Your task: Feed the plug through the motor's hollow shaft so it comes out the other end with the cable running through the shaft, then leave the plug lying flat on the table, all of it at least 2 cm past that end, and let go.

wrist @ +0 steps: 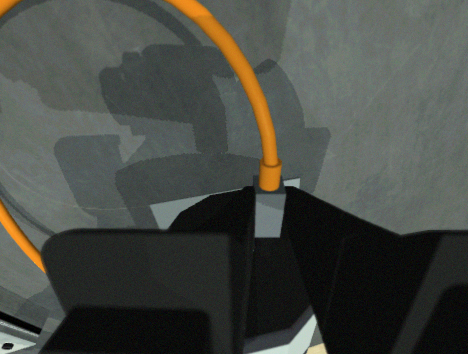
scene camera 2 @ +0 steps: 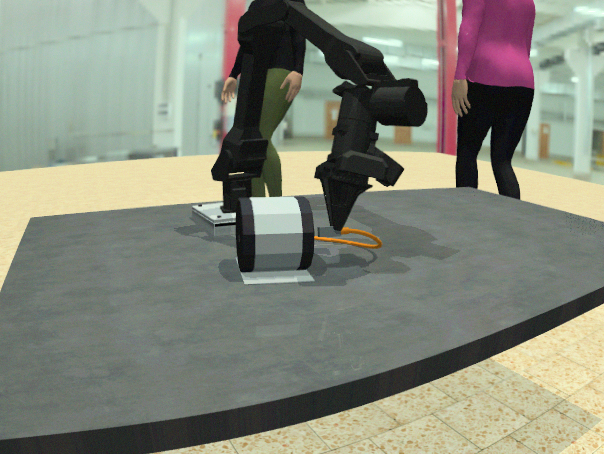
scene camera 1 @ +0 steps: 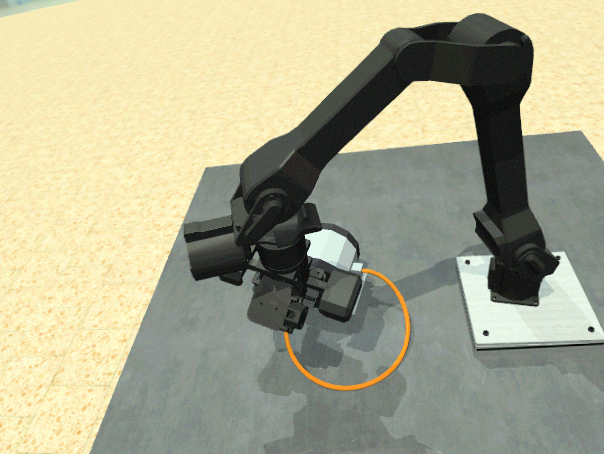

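Where they show: gripper, fingertip midpoint: (wrist: pixel 268 195) (scene camera 2: pixel 335 230); arm's base, link origin: (scene camera 1: pixel 513 287).
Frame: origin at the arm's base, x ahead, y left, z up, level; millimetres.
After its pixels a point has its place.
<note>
The motor (scene camera 1: pixel 331 248) {y 14, x 264, z 66 mm} (scene camera 2: pixel 277 225) {y 8, x 331, z 44 mm} is a pale drum with dark end caps, lying on its side on a light base plate (scene camera 2: pixel 277 278) {y 8, x 331, z -29 mm}. My gripper (scene camera 2: pixel 338 228) {y 96, x 306, z 28 mm} (wrist: pixel 268 195) {y 96, x 306, z 28 mm} is shut on the grey plug (scene camera 2: pixel 327 231) {y 82, x 312, z 29 mm} (wrist: pixel 268 216) {y 88, x 304, z 33 mm}, above the table beside the motor's right end in scene camera 2. The plug's free end points toward that end cap, with a small gap seen in that view. The orange cable (scene camera 1: pixel 408 325) {y 79, x 143, z -14 mm} (scene camera 2: pixel 372 246) {y 187, x 232, z -20 mm} (wrist: pixel 252 92) {y 143, x 303, z 23 mm} leaves the plug's back and loops round to the motor's side. The shaft opening facing the plug is hidden, and in scene camera 1 the arm covers the plug.
A small light block (scene camera 1: pixel 357 266) {y 13, x 228, z 30 mm} sits beside the motor where the cable ends. The arm's pale mounting plate (scene camera 1: pixel 525 322) {y 63, x -13, z 2 mm} (scene camera 2: pixel 204 214) {y -68, x 21, z -3 mm} stands on the grey table (scene camera 1: pixel 200 400) {y 243, x 413, z -30 mm} (scene camera 2: pixel 150 350) {y -162, x 521, z -30 mm}, across the cable loop from the gripper. Two people stand beyond the table in scene camera 2.
</note>
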